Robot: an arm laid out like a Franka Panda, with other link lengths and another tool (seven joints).
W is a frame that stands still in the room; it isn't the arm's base.
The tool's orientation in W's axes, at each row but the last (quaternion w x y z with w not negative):
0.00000, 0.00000, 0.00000, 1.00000
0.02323, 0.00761, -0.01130, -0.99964
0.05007, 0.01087, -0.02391, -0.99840
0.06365, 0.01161, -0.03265, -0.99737
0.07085, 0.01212, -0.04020, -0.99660
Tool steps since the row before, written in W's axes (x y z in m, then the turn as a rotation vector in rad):
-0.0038, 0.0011, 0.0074, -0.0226, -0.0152, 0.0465
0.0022, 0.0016, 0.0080, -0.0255, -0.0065, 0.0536
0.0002, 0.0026, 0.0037, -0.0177, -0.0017, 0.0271
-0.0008, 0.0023, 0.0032, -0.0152, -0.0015, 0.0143
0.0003, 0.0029, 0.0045, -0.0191, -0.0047, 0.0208
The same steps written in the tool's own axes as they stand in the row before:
0.0038, -0.0011, 0.0074, 0.0226, 0.0152, 0.0465
-0.0024, -0.0013, 0.0080, 0.0250, 0.0065, 0.0538
-0.0005, -0.0024, 0.0038, 0.0173, 0.0013, 0.0274
0.0004, -0.0022, 0.0034, 0.0150, 0.0005, 0.0146
-0.0008, -0.0025, 0.0047, 0.0192, 0.0037, 0.0209

